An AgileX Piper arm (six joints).
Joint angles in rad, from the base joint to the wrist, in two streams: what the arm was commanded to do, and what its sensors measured. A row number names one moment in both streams.
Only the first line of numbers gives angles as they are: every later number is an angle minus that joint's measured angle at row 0.
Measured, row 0:
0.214 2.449 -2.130 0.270 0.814 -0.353
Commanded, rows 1 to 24:
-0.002 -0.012 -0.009 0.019 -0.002 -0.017
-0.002 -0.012 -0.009 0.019 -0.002 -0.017
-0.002 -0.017 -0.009 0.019 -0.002 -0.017
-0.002 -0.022 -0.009 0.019 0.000 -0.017
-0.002 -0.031 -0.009 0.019 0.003 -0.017
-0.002 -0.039 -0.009 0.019 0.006 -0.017
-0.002 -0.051 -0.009 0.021 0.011 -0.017
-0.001 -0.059 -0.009 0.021 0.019 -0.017
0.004 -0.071 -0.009 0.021 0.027 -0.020
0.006 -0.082 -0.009 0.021 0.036 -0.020
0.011 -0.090 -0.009 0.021 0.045 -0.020
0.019 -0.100 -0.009 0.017 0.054 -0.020
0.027 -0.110 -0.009 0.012 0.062 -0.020
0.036 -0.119 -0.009 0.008 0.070 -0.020
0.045 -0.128 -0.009 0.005 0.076 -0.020
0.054 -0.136 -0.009 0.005 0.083 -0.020
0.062 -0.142 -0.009 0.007 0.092 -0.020
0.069 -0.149 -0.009 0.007 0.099 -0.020
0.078 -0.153 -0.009 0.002 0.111 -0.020
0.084 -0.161 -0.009 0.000 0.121 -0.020
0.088 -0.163 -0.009 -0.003 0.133 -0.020
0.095 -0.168 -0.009 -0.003 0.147 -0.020
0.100 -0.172 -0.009 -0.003 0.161 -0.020
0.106 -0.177 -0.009 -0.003 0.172 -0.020
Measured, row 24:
0.070 -0.148 0.000 -0.046 0.149 -0.013
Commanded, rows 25 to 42:
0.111 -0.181 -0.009 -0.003 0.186 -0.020
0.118 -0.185 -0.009 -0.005 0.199 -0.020
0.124 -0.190 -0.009 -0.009 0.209 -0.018
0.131 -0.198 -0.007 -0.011 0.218 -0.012
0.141 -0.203 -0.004 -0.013 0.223 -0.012
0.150 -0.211 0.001 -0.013 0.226 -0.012
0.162 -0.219 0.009 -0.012 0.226 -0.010
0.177 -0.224 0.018 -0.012 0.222 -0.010
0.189 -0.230 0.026 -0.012 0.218 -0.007
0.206 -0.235 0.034 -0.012 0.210 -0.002
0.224 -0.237 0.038 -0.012 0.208 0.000
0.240 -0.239 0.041 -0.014 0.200 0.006
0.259 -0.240 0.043 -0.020 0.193 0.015
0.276 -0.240 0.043 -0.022 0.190 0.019
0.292 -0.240 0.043 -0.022 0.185 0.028
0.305 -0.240 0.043 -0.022 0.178 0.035
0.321 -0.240 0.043 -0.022 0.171 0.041
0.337 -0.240 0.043 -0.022 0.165 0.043
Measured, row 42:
0.263 -0.225 0.045 -0.099 0.240 0.021
